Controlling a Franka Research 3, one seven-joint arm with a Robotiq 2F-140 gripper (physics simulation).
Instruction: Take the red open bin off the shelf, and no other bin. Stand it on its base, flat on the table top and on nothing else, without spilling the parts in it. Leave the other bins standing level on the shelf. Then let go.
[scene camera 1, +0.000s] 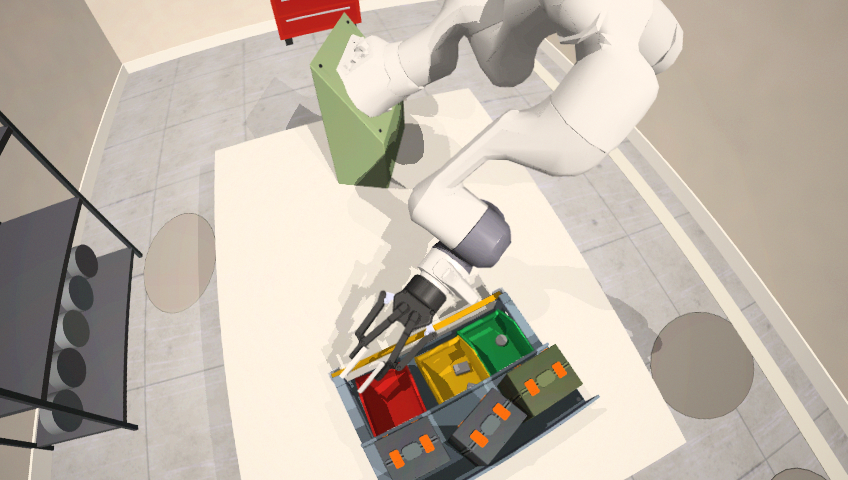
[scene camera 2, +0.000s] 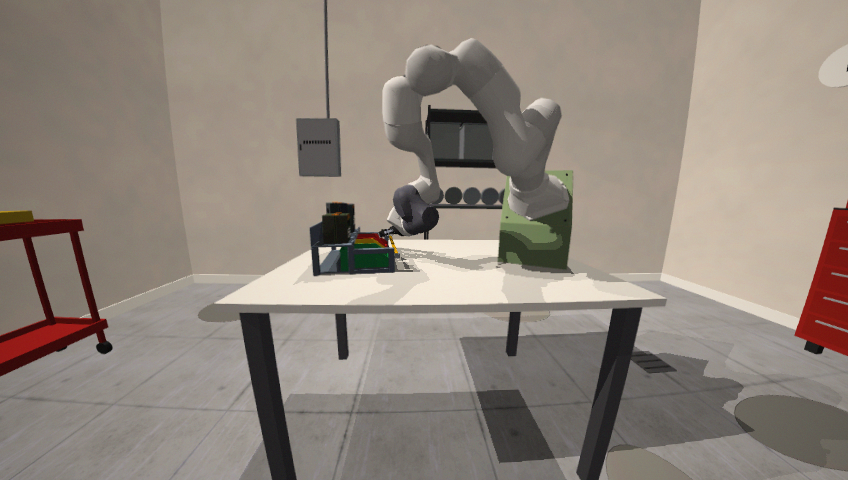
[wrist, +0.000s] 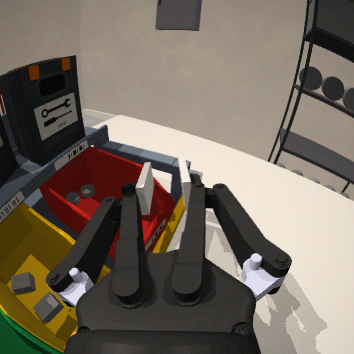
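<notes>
The red bin sits in the end place of the blue-grey shelf. Small grey round parts lie in it. The yellow bin stands beside it, then the green bin. My gripper is partly open and empty at the red bin's front end. In the wrist view one pad shows over the bin's inside and the other past its front rim. Whether a pad touches the bin, I cannot tell.
A yellow bar runs along the shelf's front. Toolboxes with orange latches stand behind the bins. The cream table top carries the shelf and the green arm mount.
</notes>
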